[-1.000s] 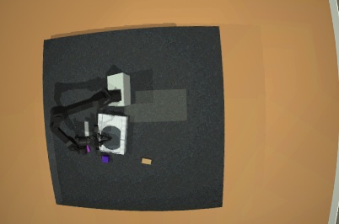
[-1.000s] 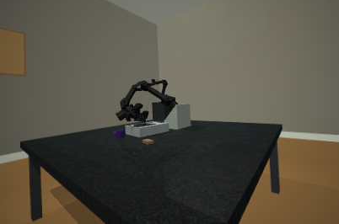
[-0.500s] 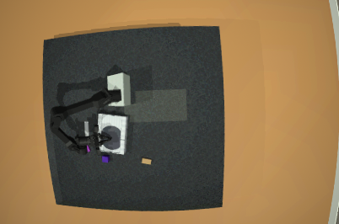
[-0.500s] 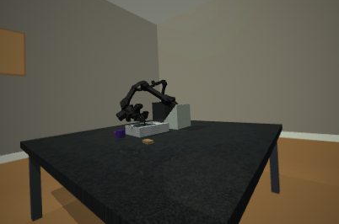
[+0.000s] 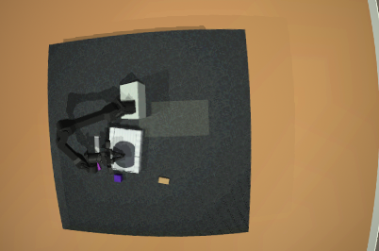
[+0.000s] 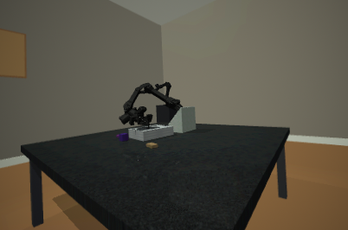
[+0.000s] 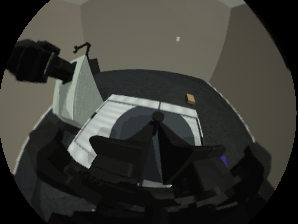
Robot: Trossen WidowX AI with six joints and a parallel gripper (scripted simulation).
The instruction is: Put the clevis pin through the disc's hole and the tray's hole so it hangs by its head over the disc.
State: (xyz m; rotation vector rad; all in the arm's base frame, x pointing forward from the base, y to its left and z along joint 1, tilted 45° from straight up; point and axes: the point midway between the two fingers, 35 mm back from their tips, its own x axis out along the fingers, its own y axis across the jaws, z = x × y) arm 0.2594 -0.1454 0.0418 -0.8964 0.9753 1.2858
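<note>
My gripper tip is now right at the steel clevis pin. Round my gripper tip: rimmed steel tray (30 mm behind, 40 mm below); then purple cube (150 mm ahead, 80 mm to the right, 60 mm below); then grey aluminium disc (30 mm below).
</note>
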